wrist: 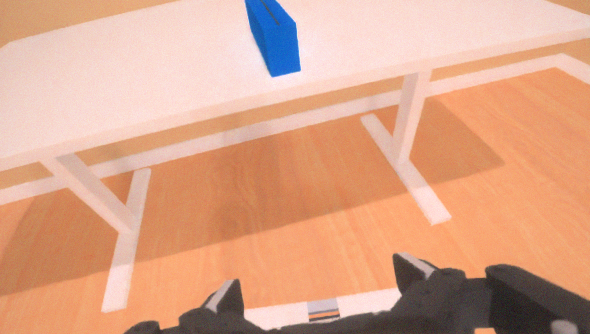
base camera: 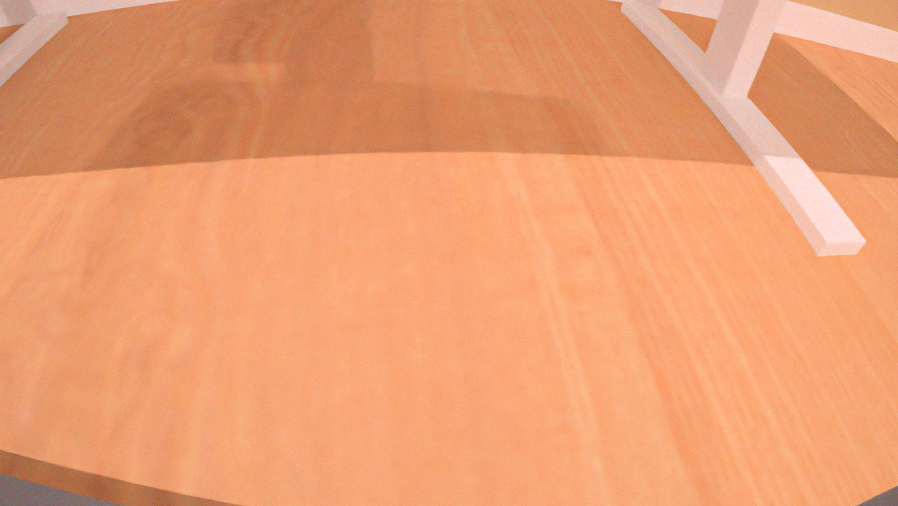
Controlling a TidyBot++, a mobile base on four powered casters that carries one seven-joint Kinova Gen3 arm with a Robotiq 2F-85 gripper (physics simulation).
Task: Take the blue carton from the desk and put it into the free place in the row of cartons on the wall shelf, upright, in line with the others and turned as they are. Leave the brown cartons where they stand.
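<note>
The blue carton (wrist: 282, 47) stands on the white desk (wrist: 150, 70), near its front edge, at the top of the wrist view; its upper end is cut off by the view's edge. A dark line runs along its top. My gripper (wrist: 318, 284) is open and empty at the bottom of the wrist view, apart from the carton, with the floor showing between its fingertips. The carton and the gripper do not show in the base camera view. The wall shelf and the brown cartons do not show in either view.
The desk's right leg foot (base camera: 798, 182) (wrist: 417, 187) and left leg foot (wrist: 122, 270) rest on the wooden floor (base camera: 408, 314) (wrist: 300, 225). A white baseboard (wrist: 240, 127) runs along the wall behind the desk. Part of the white base (wrist: 275, 311) shows below the fingers.
</note>
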